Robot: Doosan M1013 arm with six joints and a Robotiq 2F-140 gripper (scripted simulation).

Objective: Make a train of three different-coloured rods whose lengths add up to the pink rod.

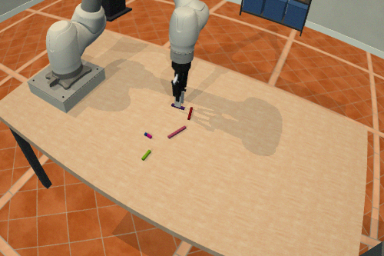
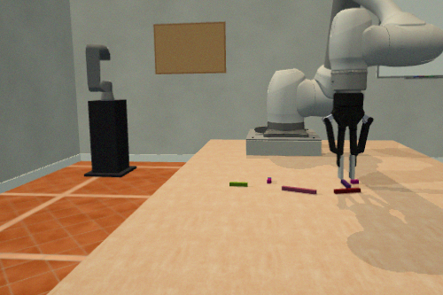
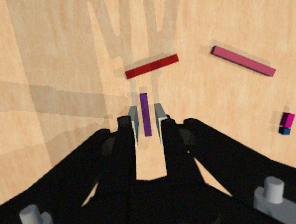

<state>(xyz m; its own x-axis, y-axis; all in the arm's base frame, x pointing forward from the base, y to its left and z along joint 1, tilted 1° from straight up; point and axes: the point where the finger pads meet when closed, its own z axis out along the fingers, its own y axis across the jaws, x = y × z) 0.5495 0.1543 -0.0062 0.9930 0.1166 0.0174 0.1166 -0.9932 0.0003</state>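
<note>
Right now my hand is 5 cm above the purple rod. Round my hand: pink rod: 7 cm ahead, 13 cm to the right, 5 cm below; then red rod: 6 cm ahead, 1 cm to the right, 5 cm below; then blue rod: 3 cm behind, 21 cm to the right, 5 cm below.
</note>
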